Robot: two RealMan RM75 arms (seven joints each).
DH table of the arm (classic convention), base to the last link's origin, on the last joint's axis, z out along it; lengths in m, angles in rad. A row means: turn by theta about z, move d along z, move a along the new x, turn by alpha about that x. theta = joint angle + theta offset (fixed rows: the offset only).
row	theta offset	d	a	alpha
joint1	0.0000	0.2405	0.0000	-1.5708
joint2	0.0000	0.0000	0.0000	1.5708
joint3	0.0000	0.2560	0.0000	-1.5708
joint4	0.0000	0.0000	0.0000	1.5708
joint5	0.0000	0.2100	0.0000	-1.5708
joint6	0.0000	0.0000	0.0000	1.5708
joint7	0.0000	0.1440	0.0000	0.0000
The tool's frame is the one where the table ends.
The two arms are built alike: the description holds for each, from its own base.
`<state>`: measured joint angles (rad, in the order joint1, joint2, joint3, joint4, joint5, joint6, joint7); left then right.
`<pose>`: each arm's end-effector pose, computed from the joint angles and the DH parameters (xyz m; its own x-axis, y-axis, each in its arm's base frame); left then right.
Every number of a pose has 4 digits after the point.
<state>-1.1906 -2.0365 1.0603 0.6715 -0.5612 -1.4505 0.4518 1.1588 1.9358 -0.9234 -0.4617 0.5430 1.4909 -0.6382</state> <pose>-0.0893 0.4332 -0.0271 0.6116 0.7829 -0.1136 0.7265 -0.6127 -0.3110 0.1483 0.4284 -0.0029 0.5496 -0.8180 0.1697 -0.7815 -0.5752 -0.2416</pose>
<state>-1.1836 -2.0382 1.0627 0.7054 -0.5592 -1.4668 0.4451 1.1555 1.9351 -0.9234 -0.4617 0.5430 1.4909 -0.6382</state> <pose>-0.0863 0.4330 -0.0235 0.6186 0.7780 -0.1093 0.7210 -0.6175 -0.3143 0.1498 0.4281 -0.0026 0.5468 -0.8200 0.1693 -0.7834 -0.5724 -0.2422</pose>
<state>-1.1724 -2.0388 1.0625 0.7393 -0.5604 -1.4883 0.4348 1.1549 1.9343 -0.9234 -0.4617 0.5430 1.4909 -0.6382</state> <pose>-0.0849 0.4318 -0.0194 0.6177 0.7794 -0.1045 0.7233 -0.6153 -0.3134 0.1501 0.4282 -0.0022 0.5463 -0.8204 0.1689 -0.7836 -0.5718 -0.2429</pose>
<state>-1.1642 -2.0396 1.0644 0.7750 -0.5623 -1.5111 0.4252 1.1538 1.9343 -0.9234 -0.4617 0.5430 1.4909 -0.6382</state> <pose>-0.0820 0.4305 -0.0154 0.6210 0.7772 -0.1016 0.7217 -0.6176 -0.3126 0.1506 0.4280 -0.0022 0.5454 -0.8210 0.1689 -0.7843 -0.5709 -0.2429</pose>
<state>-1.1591 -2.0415 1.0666 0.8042 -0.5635 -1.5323 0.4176 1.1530 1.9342 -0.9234 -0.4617 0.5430 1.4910 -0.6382</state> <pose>-0.0790 0.4287 -0.0126 0.6247 0.7741 -0.1029 0.7191 -0.6216 -0.3106 0.1509 0.4279 -0.0021 0.5447 -0.8215 0.1689 -0.7847 -0.5703 -0.2429</pose>
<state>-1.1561 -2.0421 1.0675 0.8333 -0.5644 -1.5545 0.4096 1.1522 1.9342 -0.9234 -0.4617 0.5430 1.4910 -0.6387</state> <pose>-0.0754 0.4273 -0.0092 0.6288 0.7706 -0.1037 0.7159 -0.6258 -0.3094 0.1513 0.4278 -0.0021 0.5444 -0.8216 0.1690 -0.7849 -0.5700 -0.2428</pose>
